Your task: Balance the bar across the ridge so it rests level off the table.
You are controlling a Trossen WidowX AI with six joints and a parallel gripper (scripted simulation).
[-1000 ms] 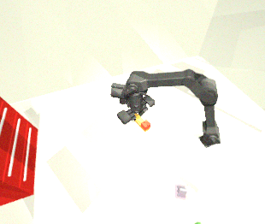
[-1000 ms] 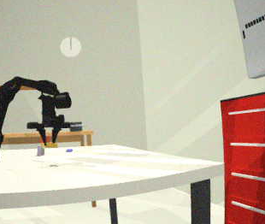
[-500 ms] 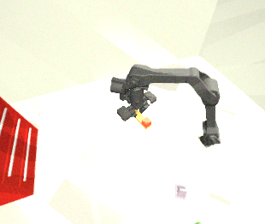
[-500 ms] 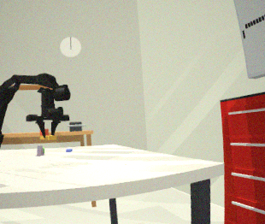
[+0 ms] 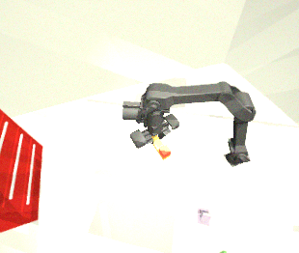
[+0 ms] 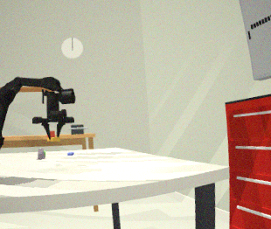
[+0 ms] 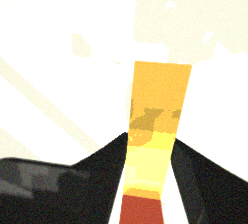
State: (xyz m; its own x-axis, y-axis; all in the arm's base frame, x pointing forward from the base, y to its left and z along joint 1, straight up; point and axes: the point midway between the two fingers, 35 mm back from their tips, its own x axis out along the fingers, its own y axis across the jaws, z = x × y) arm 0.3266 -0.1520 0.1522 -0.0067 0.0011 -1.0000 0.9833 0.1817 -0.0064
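My gripper tip is now 1 cm past the yellow bar, 4 cm to the right of it and 1 cm below it. The rest, counted from my gripper tip: green-edged piece 7 cm behind, 45 cm to the left, 10 cm below; blue block 11 cm ahead, 44 cm to the left, 11 cm below.
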